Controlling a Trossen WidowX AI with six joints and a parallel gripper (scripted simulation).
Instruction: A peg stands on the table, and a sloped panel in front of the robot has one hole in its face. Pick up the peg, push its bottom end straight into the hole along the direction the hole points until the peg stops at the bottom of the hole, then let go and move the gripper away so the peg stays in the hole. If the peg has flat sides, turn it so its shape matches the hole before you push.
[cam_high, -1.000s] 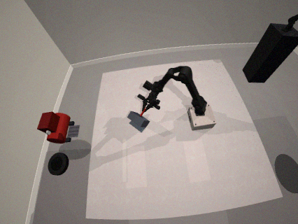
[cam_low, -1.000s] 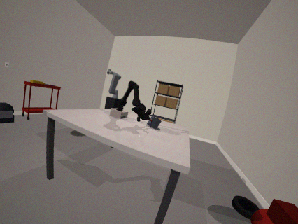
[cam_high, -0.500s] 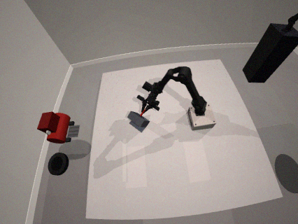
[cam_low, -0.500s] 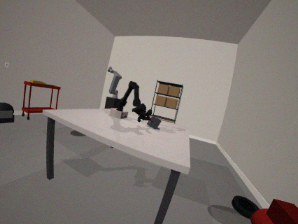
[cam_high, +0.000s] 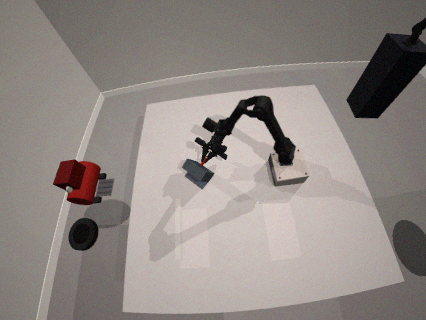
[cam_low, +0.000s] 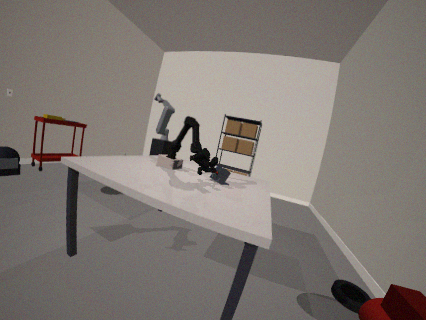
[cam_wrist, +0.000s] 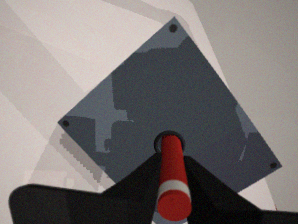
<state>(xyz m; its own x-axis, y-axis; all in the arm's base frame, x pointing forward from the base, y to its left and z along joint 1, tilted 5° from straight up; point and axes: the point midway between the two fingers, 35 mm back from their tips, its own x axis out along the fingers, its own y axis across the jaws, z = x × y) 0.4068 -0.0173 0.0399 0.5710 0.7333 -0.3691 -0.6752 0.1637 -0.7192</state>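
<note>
The sloped panel lies 40 mm to the left of my gripper tip, 20 mm below it and 20 mm ahead of it. Also, from my gripper tip: red round peg (10 mm to the right, 10 mm behind, 10 mm above).
</note>
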